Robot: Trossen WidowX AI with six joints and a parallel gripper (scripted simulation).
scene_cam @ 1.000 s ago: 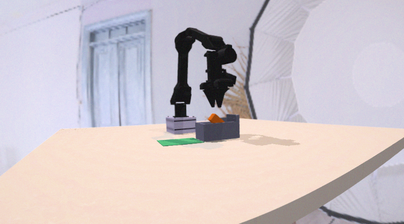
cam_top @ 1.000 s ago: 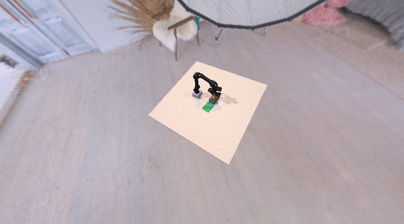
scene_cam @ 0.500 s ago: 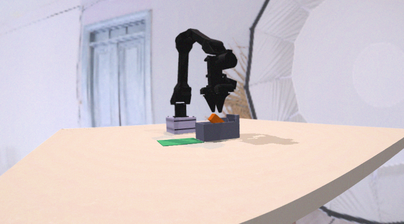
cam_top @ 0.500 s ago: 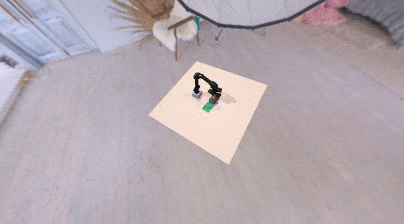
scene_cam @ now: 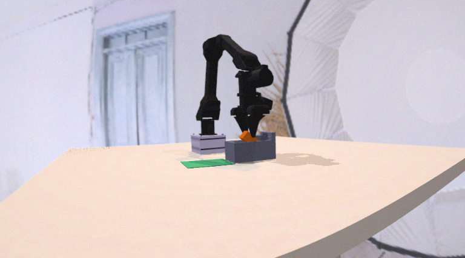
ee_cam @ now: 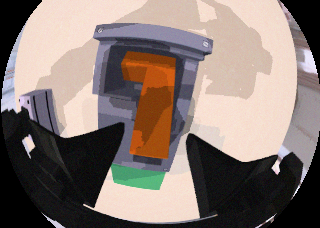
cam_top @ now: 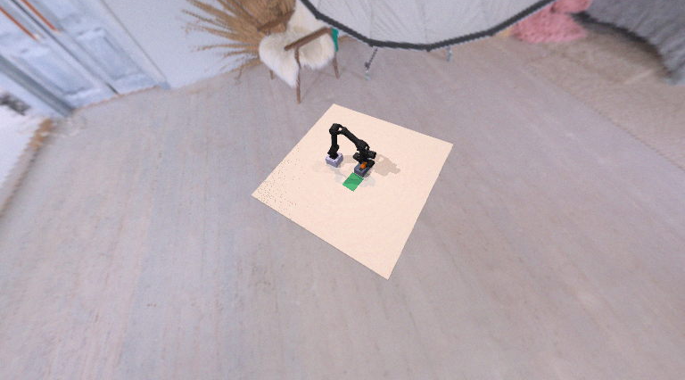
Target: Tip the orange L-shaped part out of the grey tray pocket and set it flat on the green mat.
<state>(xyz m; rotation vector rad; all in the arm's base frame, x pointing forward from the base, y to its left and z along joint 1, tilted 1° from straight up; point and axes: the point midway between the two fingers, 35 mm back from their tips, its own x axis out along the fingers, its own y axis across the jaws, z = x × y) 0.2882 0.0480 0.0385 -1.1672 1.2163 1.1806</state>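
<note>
Right now the orange L-shaped part is 4 cm below my gripper tip, 3 cm to the left of it and 2 cm behind it. The rest, counted from my gripper tip: green mat 15 cm to the right, 9 cm below, 2 cm behind.
</note>
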